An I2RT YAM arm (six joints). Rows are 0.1 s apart.
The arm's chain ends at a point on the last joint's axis. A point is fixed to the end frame.
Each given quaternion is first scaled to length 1.
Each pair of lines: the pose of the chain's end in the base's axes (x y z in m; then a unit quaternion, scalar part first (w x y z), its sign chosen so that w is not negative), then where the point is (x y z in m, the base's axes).
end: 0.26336 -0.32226 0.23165 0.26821 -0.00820 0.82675 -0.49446
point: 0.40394 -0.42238 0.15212
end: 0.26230 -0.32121 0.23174 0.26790 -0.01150 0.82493 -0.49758
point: 0.40301 -0.42153 0.15270
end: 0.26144 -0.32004 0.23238 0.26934 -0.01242 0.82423 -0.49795
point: 0.40258 -0.42011 0.15378
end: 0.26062 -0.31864 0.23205 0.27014 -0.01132 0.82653 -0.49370
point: 0.40196 -0.41775 0.15261
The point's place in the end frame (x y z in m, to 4 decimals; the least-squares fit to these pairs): -0.0578 0.0496 0.1741
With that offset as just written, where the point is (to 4 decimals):
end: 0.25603 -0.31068 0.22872 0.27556 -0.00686 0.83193 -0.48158
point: 0.3986 -0.4069 0.1480
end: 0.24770 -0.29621 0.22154 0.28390 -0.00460 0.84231 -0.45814
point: 0.3927 -0.3859 0.1376
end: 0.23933 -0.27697 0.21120 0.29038 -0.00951 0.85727 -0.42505
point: 0.3869 -0.3560 0.1213
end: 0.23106 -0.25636 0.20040 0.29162 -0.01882 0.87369 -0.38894
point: 0.3799 -0.3232 0.1029
